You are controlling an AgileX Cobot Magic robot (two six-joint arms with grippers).
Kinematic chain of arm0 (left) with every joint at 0, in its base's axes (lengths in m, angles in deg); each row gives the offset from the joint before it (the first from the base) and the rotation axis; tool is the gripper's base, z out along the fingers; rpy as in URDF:
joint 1: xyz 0 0 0.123 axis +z
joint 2: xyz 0 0 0 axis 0.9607 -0.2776 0
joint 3: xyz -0.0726 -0.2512 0.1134 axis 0.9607 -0.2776 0
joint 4: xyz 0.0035 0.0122 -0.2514 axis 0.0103 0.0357 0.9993
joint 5: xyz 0 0 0 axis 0.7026 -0.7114 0.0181
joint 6: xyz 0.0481 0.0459 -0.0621 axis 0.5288 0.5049 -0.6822
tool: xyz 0 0 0 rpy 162.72 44.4 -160.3
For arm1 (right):
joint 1: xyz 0 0 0.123 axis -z
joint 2: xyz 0 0 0 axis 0.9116 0.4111 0
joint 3: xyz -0.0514 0.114 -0.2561 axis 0.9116 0.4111 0
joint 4: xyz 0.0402 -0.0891 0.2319 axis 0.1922 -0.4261 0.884
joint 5: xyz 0 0 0 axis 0.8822 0.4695 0.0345
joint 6: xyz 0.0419 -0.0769 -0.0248 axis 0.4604 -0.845 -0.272
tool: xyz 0 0 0 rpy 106.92 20.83 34.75
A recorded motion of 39 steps. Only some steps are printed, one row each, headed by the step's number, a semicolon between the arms.
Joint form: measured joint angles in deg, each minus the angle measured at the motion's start. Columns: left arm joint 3, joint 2, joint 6, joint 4, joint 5, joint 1; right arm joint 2, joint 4, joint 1, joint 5, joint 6, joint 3.
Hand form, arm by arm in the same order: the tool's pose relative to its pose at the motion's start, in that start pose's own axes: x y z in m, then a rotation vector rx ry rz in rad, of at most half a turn. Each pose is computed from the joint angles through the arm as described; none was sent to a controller.
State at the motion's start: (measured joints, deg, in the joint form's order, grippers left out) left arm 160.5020 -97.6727 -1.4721 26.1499 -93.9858 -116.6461; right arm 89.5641 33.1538 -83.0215 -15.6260 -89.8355 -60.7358
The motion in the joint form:
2: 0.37 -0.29 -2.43 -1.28 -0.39 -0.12; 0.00 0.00 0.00 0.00 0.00 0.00
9: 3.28 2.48 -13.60 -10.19 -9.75 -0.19; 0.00 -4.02 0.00 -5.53 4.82 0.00
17: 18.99 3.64 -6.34 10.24 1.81 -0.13; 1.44 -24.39 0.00 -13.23 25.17 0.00
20: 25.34 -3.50 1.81 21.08 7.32 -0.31; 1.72 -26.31 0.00 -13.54 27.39 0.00
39: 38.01 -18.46 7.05 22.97 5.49 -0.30; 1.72 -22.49 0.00 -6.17 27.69 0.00
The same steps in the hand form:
2: -0.0006 0.0008 0.0007 -0.0134 0.0092 -0.0248; 0.0000 0.0000 0.0000 0.0000 0.0000 0.0000
9: 0.0030 0.0132 -0.0302 -0.1303 0.0938 -0.1305; -0.0060 -0.0084 -0.0006 0.0913 -0.0681 0.0485
17: -0.0708 0.0158 -0.1084 0.0298 -0.4470 -0.2235; -0.0119 -0.0390 -0.0026 0.3908 -0.1323 0.2019
20: -0.1039 0.0146 -0.0852 0.1145 -0.5672 -0.2051; -0.0123 -0.0418 -0.0026 0.4157 -0.1351 0.2207
39: -0.1349 0.0194 -0.0108 0.1378 -0.5126 -0.1354; -0.0017 -0.0355 0.0004 0.3535 -0.0199 0.2891

